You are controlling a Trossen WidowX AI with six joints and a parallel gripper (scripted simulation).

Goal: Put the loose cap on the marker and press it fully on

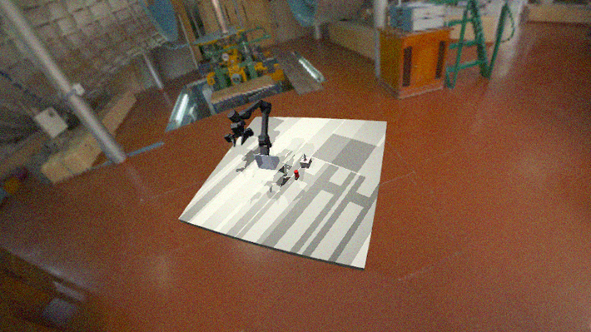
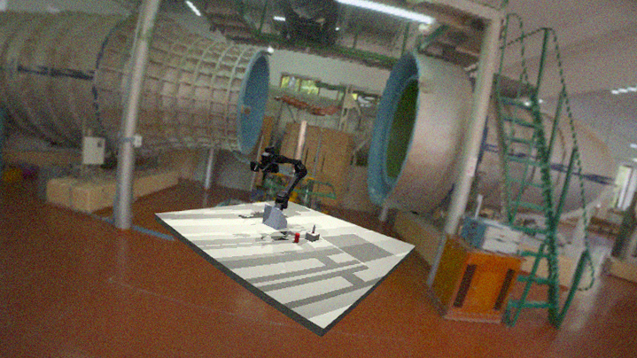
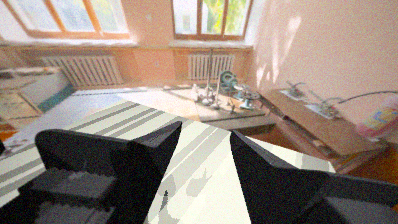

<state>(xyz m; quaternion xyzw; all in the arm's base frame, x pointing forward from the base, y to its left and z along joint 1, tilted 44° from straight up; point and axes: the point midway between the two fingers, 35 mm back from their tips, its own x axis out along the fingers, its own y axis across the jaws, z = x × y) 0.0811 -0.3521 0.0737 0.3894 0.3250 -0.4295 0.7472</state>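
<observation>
Right now my gripper tip is 24 cm short of the red cap, 18 cm to the right of it and 35 cm above it. The rest, counted from my gripper tip: white block (24 cm ahead, 32 cm to the left, 36 cm below).
</observation>
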